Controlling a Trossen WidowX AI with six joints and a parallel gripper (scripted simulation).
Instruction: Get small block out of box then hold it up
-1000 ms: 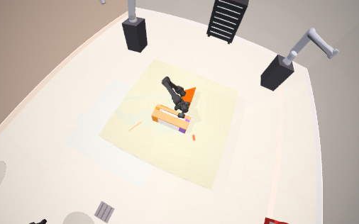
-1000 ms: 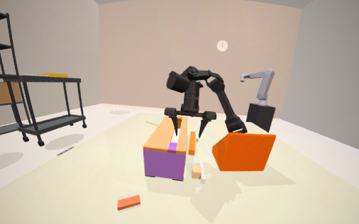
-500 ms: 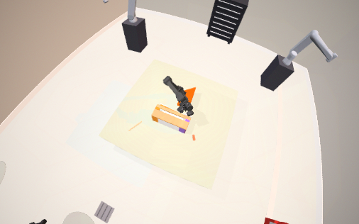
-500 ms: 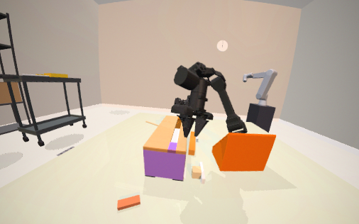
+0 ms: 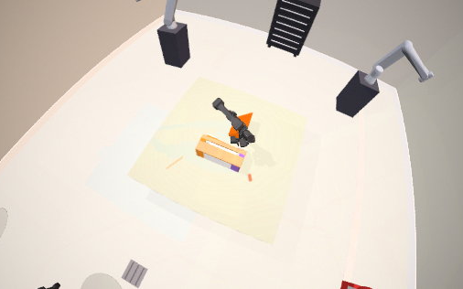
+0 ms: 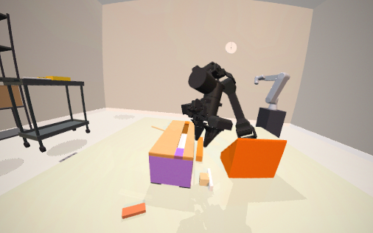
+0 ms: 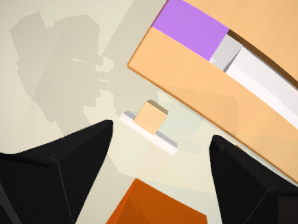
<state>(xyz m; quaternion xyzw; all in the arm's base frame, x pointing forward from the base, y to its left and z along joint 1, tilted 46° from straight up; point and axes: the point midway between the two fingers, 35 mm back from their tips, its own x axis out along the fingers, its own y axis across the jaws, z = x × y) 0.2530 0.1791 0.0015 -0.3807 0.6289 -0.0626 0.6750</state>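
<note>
My gripper tip is now 30 mm past the tan block, 10 mm to the right of it and 140 mm above it. The rest, counted from my gripper tip: box 50 mm ahead, 150 mm to the right, 90 mm below; then flat orange piece 170 mm ahead, 150 mm to the left, 150 mm below; then thin stick 290 mm ahead, 480 mm to the right, 150 mm below.
</note>
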